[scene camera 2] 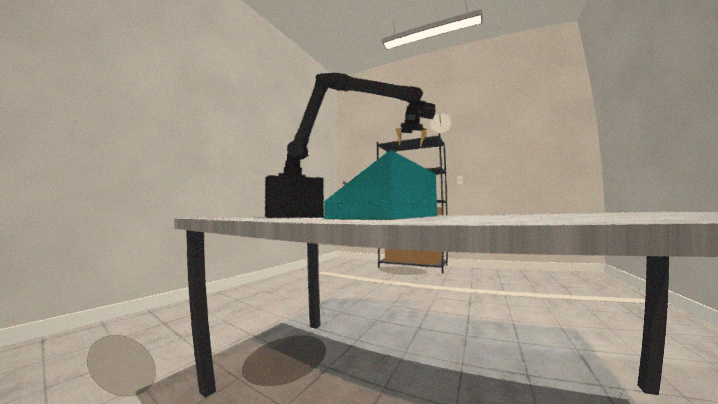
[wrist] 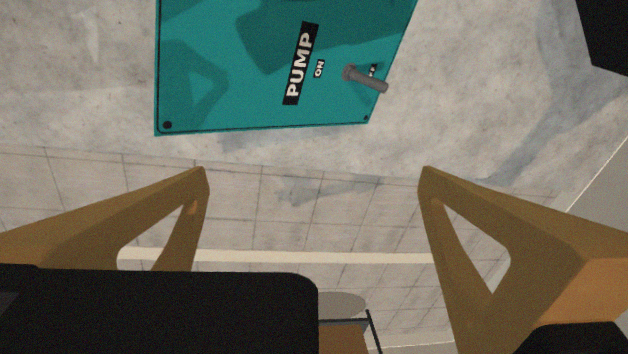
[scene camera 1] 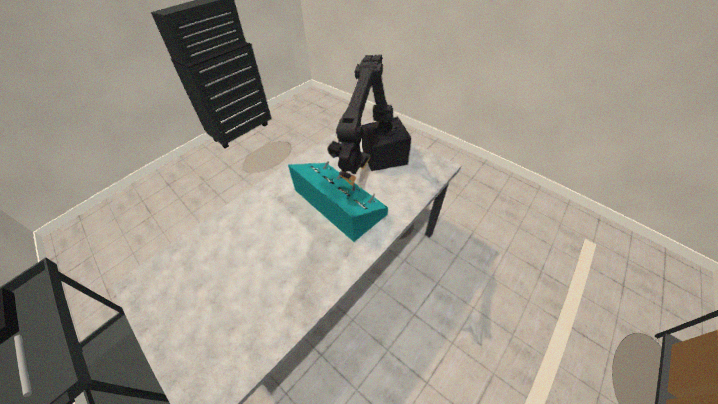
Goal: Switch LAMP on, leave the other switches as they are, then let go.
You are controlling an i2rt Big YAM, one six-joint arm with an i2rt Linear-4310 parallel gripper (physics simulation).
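Seen in the pictures: gripper, between the fingertips: (scene camera 2: 409, 146) (wrist: 313, 178) (scene camera 1: 356, 176); arm's base, origin of its link: (scene camera 2: 292, 177) (scene camera 1: 385, 131).
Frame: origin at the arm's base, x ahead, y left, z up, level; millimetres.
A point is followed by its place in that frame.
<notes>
A teal sloped switch box (scene camera 1: 326, 206) @(x 608, y -25, z -78 mm) (scene camera 2: 371, 195) @(x 458, y -304, z -122 mm) (wrist: 250, 110) @(x 583, y 157, z -38 mm) stands on the table (scene camera 1: 225, 281) @(x 1135, y -254, z -191 mm) (scene camera 2: 502, 238) @(x 722, y -596, z -211 mm). Several labels and small levers line its sloped face in scene camera 1, too small to read. In the wrist view the PUMP label (wrist: 300, 62) @(x 530, y 119, z -59 mm) shows near the box's end, and the grey PUMP lever (wrist: 370, 80) @(x 453, y 144, z -70 mm) leans to the OFF side. The LAMP switch cannot be made out in any view, so its position is hidden. My gripper (scene camera 1: 357, 180) @(x 547, y 120, z 135 mm) (scene camera 2: 410, 145) @(x 547, y 120, z 135 mm) (wrist: 313, 178) @(x 547, y 120, z 135 mm) is wide open and empty, above the box and apart from the PUMP lever.
The black arm base (scene camera 1: 386, 145) @(x 109, y 59, z -14 mm) (scene camera 2: 294, 195) @(x 73, y -96, z -96 mm) stands on the table behind the low side of the box. A dark drawer cabinet (scene camera 1: 215, 95) stands by the wall. A shelf rack (scene camera 2: 443, 160) stands beyond the table.
</notes>
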